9 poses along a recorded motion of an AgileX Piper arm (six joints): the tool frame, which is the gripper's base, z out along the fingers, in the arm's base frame.
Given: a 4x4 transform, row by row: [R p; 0 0 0 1], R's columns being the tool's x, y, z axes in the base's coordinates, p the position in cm. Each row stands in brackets.
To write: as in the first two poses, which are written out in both.
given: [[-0.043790 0.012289 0.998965 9.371], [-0.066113 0.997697 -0.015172 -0.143], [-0.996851 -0.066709 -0.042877 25.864], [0 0 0 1]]
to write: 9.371 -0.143 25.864 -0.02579 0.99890 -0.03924 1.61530
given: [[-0.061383 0.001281 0.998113 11.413], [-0.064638 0.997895 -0.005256 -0.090], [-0.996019 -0.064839 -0.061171 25.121], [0 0 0 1]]
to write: 11.413 -0.090 25.121 -0.02985 0.99901 -0.03302 1.63317
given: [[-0.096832 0.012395 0.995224 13.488], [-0.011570 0.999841 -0.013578 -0.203], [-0.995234 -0.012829 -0.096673 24.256], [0 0 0 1]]
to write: 13.488 -0.203 24.256 0.00038 0.99993 -0.01204 1.66778
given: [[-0.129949 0.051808 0.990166 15.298], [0.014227 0.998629 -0.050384 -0.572], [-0.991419 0.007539 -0.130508 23.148], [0 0 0 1]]
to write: 15.298 -0.572 23.148 0.02921 0.99939 -0.01895 1.70209
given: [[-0.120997 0.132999 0.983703 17.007], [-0.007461 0.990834 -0.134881 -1.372], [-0.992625 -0.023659 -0.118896 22.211], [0 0 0 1]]
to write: 17.007 -1.372 22.211 0.05605 0.99592 -0.07078 1.69565
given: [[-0.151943 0.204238 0.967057 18.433], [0.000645 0.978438 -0.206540 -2.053], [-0.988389 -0.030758 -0.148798 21.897], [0 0 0 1]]
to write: 18.433 -2.053 21.897 0.08905 0.99067 -0.10314 1.73265
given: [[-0.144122 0.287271 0.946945 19.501], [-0.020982 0.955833 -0.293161 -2.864], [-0.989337 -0.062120 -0.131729 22.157], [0 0 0 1]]
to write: 19.501 -2.864 22.157 0.11703 0.98078 -0.15614 1.73150
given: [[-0.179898 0.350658 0.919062 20.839], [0.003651 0.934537 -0.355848 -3.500], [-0.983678 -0.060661 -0.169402 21.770], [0 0 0 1]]
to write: 20.839 -3.500 21.770 0.15087 0.97251 -0.17736 1.77969
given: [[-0.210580 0.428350 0.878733 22.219], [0.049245 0.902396 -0.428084 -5.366], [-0.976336 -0.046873 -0.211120 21.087], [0 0 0 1]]
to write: 22.219 -5.366 21.087 0.19738 0.96048 -0.19628 1.83346
